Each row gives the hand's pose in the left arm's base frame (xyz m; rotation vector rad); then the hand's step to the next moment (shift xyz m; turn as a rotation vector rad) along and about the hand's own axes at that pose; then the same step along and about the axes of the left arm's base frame.
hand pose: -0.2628 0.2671 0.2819 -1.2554 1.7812 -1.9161
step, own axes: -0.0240 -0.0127 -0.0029 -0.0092 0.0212 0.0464
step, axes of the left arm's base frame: 0.0171 0.0213 0.0018 0.0307 -0.0309 -0.0281
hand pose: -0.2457 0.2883 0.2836 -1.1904 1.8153 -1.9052
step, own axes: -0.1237 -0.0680 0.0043 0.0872 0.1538 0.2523
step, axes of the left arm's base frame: 0.1048 0.0934 0.0153 0.0665 -0.2680 -0.1366
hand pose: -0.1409 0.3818 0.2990 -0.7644 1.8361 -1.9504
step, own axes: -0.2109 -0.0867 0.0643 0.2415 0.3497 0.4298
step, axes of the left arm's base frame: 0.2148 0.0823 0.0566 0.0304 -0.5202 -0.3063
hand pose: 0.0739 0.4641 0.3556 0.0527 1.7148 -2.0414
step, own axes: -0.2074 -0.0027 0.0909 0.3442 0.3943 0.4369
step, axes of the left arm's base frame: 0.2074 -0.0174 0.0892 -0.0423 -0.5651 -0.3790
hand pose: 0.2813 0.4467 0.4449 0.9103 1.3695 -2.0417
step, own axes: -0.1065 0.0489 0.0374 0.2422 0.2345 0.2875
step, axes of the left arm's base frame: 0.0947 -0.0473 0.0626 -0.0560 -0.3637 -0.2467
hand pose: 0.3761 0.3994 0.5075 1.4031 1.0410 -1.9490
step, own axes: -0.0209 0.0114 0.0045 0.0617 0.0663 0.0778
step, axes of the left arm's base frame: 0.0132 -0.0107 0.0172 -0.0117 -0.1001 -0.0639
